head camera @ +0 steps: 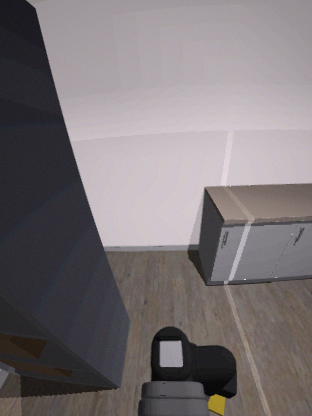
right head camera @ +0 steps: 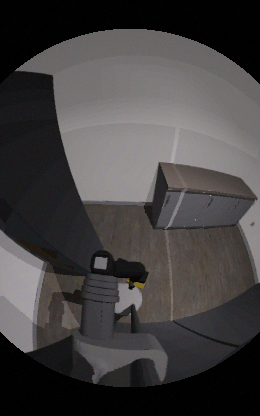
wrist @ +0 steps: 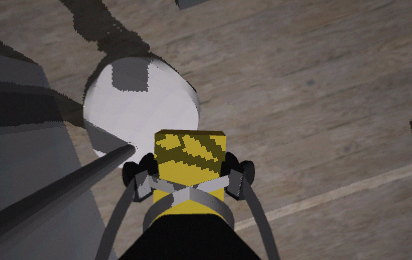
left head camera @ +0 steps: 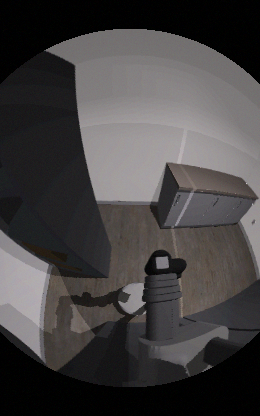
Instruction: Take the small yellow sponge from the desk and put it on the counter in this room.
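Where they show: gripper, fingertip midpoint: (wrist: 189,167); robot's base at its link origin: (right head camera: 124,297) (wrist: 149,114) (left head camera: 135,297).
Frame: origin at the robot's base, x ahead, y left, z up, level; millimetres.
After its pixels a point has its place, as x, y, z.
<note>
The yellow sponge (wrist: 190,167) {170, -82, 865} (head camera: 216,404) {136, -122, 865} (right head camera: 140,284) {138, -126, 865} is between the two fingertips of my gripper (wrist: 189,167) {166, -87, 838}, which is shut on it and holds it above the robot's round white base. In the head camera view a corner of the sponge shows below the dark wrist; the fingers are hidden there. The counter has a brown top (head camera: 265,201) {1218, -861, 882} (left head camera: 210,181) {1160, -971, 882} (right head camera: 205,180) {1179, -1000, 882} and grey doors; it stands against the far wall at the right, well away from the gripper. The desk cannot be made out for certain.
A tall dark cabinet (head camera: 45,200) {485, 357, 1345} (left head camera: 45,150) {412, 358, 1453} (right head camera: 35,150) {493, 357, 1456} stands close on the left. The round white base (wrist: 145,107) {28, 21, 187} (right head camera: 131,296) {30, -85, 187} is under the gripper. A dark grey surface (left head camera: 240,305) {-368, -1077, 555} (right head camera: 220,320) {-366, -889, 570} lies at the lower right. A pale strip (head camera: 244,340) crosses the wooden floor.
</note>
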